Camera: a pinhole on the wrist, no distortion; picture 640 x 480 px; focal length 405.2 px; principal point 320.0 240.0 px. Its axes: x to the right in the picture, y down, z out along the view. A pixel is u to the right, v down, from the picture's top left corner.
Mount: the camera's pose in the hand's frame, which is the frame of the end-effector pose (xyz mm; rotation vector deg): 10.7 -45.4 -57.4 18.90 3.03 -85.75
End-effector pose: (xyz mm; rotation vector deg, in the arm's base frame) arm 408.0 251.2 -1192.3 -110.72 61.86 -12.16
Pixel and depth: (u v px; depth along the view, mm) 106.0 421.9 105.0
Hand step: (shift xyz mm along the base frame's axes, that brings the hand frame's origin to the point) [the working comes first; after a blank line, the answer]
In the camera's frame: -55.5 47.1 105.0

64.2 17.1 -34.9
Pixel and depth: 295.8 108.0 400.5
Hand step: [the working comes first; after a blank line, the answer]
In the camera's frame: -23.9 -130.5 400.5

122.1 358.4 -38.1
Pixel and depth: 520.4 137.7 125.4
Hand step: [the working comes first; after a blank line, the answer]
In the camera's frame: 62.0 -31.7 125.4

82.6 84.6 89.7
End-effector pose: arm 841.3 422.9 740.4 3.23 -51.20 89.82
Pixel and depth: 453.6 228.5 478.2
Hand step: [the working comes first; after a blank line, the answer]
In the camera's frame: 157.7 -13.6 478.2

128.9 -280.9 372.5
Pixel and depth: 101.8 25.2 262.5
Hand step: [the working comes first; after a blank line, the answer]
In the camera's frame: -141.4 -139.2 262.5

-66.4 -261.1 36.1
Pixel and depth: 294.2 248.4 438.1
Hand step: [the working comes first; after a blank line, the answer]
In the camera's frame: -27.9 9.1 438.1

-43.1 -261.7 291.3
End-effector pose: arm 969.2 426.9 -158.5 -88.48 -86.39 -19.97
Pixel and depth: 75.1 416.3 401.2
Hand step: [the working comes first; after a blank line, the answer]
In the camera's frame: -242.5 174.6 401.2

-52.9 388.5 -191.4
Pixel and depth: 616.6 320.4 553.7
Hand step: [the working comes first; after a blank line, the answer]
In the camera's frame: 405.3 109.9 553.7

-652.6 235.4 61.5
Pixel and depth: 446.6 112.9 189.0
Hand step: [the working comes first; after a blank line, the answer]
In the camera's frame: 59.1 -59.3 189.0

-189.7 0.0 -46.7
